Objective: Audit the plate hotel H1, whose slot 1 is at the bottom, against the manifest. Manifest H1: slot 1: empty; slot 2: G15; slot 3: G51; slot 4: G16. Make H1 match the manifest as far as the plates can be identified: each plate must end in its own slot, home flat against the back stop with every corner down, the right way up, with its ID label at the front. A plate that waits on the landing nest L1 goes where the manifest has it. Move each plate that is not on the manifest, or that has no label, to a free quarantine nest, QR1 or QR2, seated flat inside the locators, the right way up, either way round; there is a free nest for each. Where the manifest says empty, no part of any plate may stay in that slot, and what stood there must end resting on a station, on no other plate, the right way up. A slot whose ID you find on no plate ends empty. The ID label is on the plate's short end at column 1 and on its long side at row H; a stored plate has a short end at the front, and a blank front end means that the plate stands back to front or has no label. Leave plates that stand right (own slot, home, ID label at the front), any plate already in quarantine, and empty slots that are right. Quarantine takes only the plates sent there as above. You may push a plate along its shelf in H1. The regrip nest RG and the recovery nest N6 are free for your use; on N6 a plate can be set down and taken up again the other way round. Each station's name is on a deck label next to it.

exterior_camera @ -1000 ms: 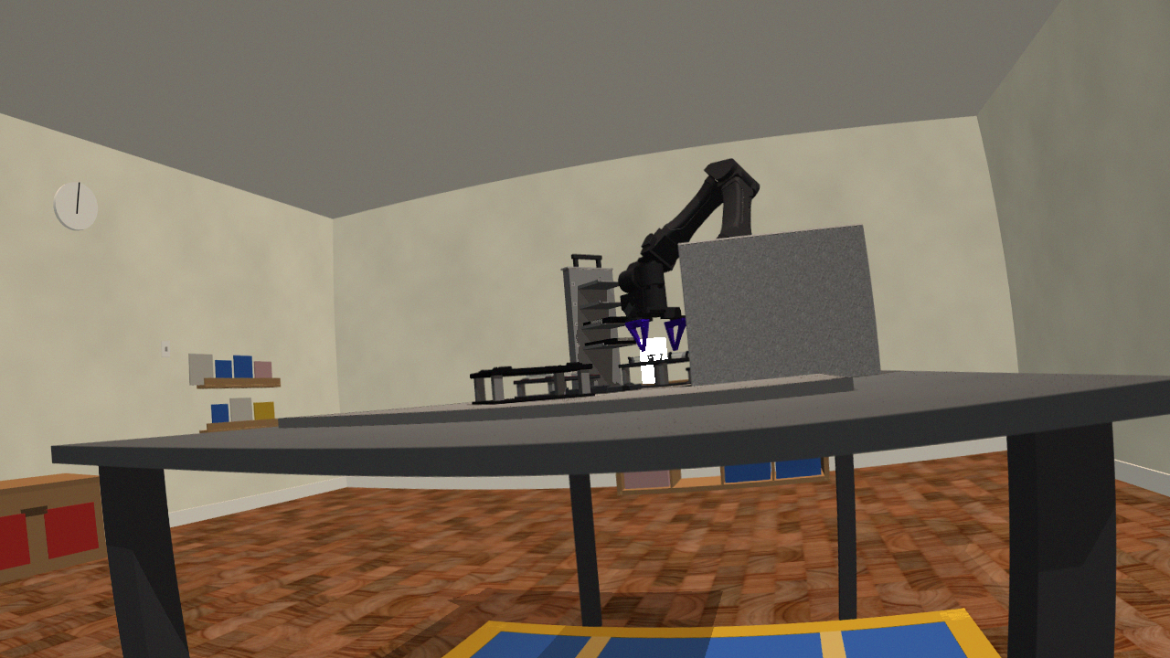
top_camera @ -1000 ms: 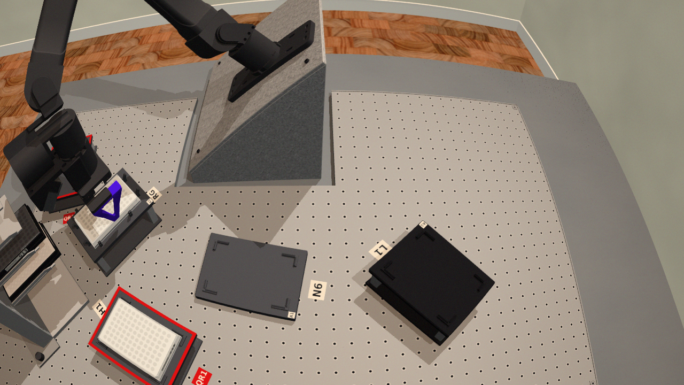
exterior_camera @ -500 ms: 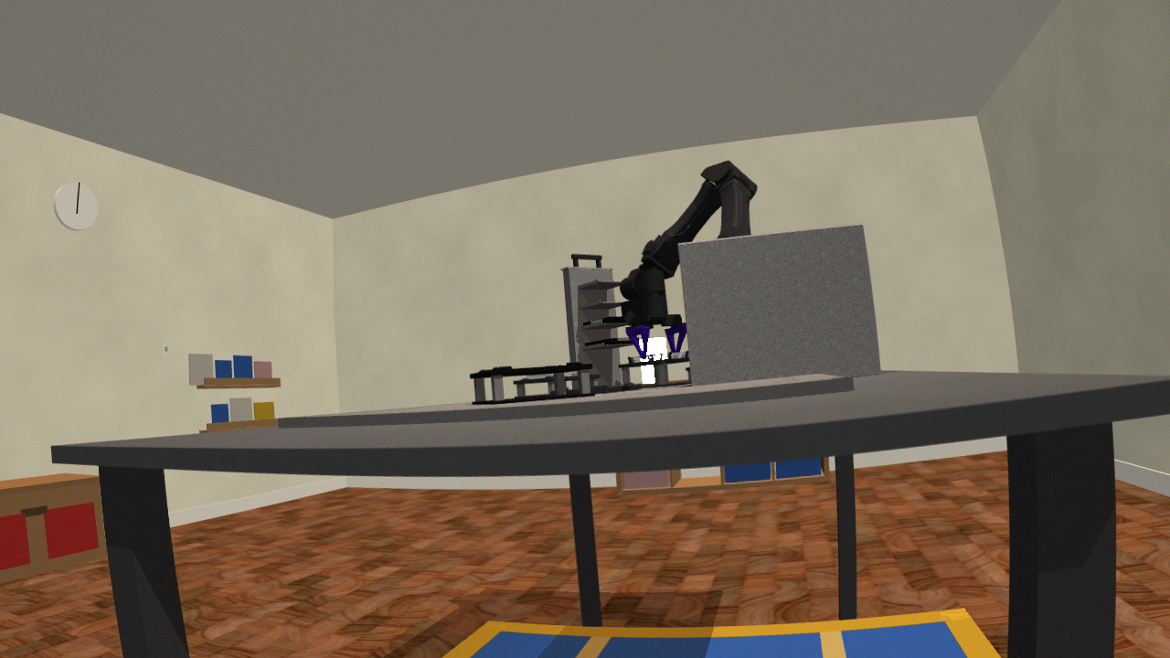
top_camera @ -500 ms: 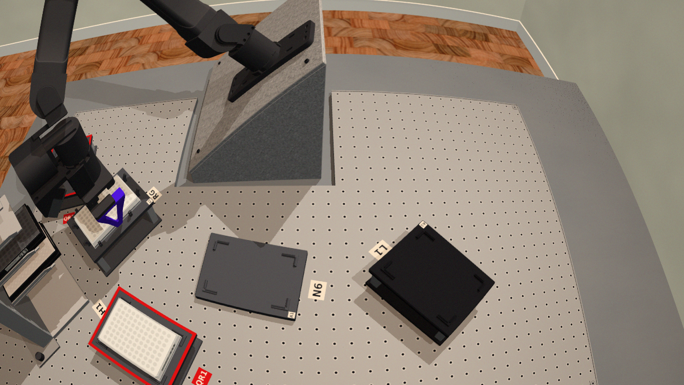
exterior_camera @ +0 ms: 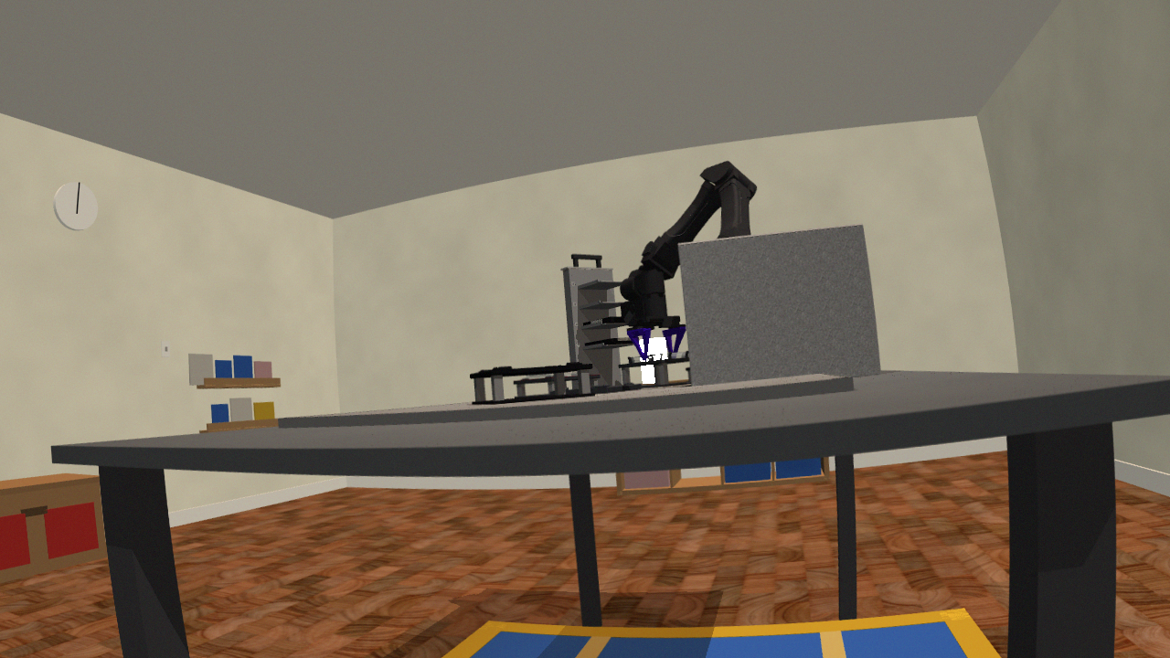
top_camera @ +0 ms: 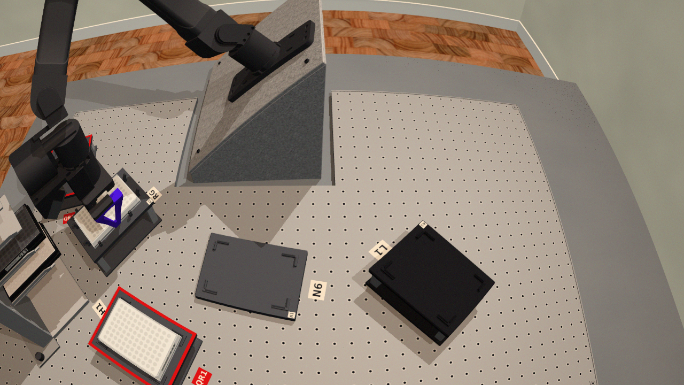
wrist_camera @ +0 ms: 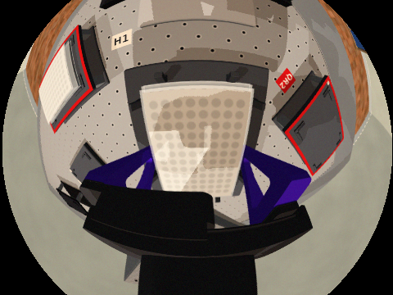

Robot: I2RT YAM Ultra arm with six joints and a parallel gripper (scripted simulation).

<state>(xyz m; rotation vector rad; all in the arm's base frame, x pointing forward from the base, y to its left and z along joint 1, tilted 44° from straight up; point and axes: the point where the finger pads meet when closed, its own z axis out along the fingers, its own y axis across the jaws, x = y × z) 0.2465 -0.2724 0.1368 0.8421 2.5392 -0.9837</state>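
Now: hand 1 cm above the regrip nest RG. Round my hand: plate hotel H1: 21 cm ahead, 16 cm to the right, 9 cm above; quarantine nest QR2: 17 cm to the right, 12 cm behind, 3 cm below; quarantine nest QR1: 22 cm ahead, 11 cm to the left, 3 cm below.
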